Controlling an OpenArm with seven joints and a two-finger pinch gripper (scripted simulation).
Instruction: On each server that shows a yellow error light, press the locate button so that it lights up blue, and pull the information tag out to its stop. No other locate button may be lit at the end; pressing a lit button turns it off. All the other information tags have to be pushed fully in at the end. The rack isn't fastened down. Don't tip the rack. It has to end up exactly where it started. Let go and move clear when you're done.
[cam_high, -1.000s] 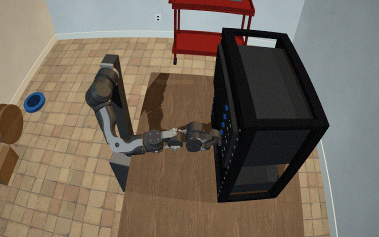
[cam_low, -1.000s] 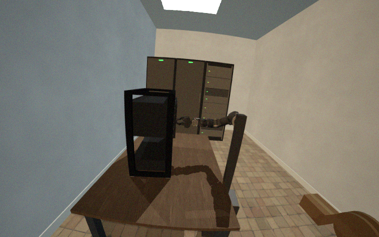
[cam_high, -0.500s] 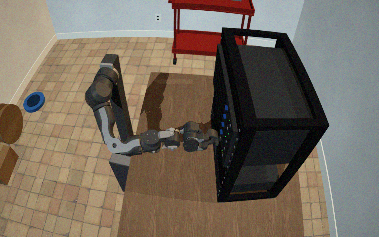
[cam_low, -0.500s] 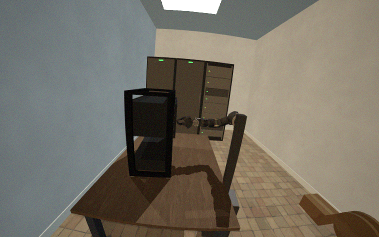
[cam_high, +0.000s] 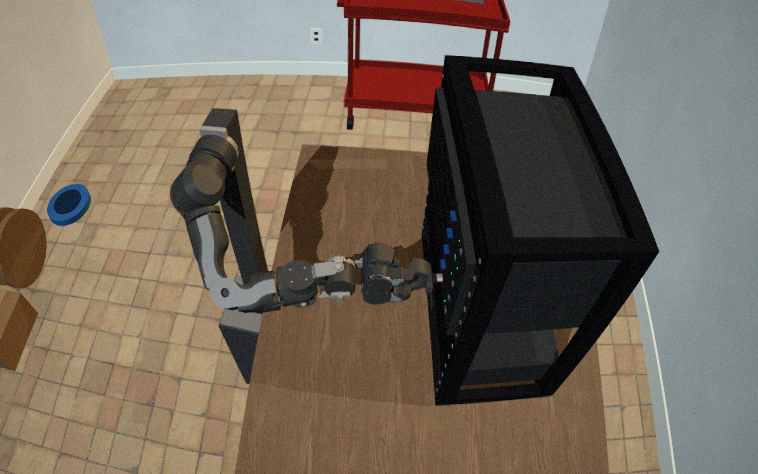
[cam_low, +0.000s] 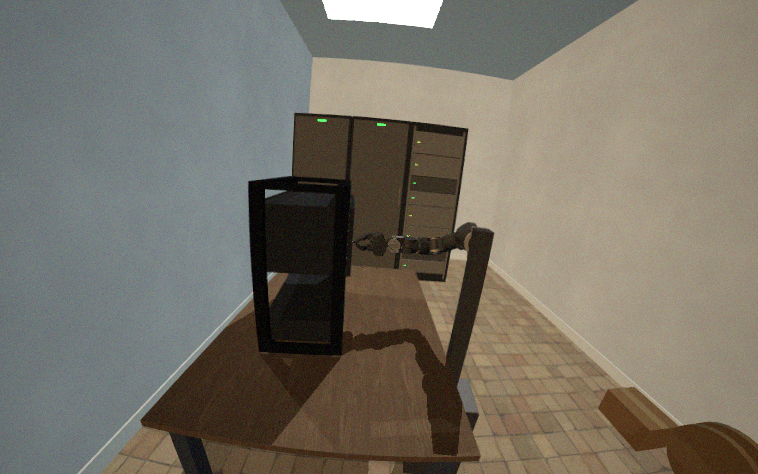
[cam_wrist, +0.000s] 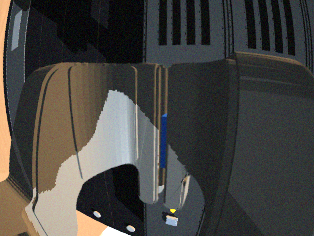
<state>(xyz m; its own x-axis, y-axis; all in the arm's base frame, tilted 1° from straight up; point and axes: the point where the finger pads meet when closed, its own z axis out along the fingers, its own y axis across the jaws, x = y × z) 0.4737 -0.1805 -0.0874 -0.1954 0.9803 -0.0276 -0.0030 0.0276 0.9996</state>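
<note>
Right now my hand is 40 mm short of the grey locate button and 70 mm to the left of it. From my hand the other things lie so: information tag: 40 mm ahead, 10 mm to the left.
</note>
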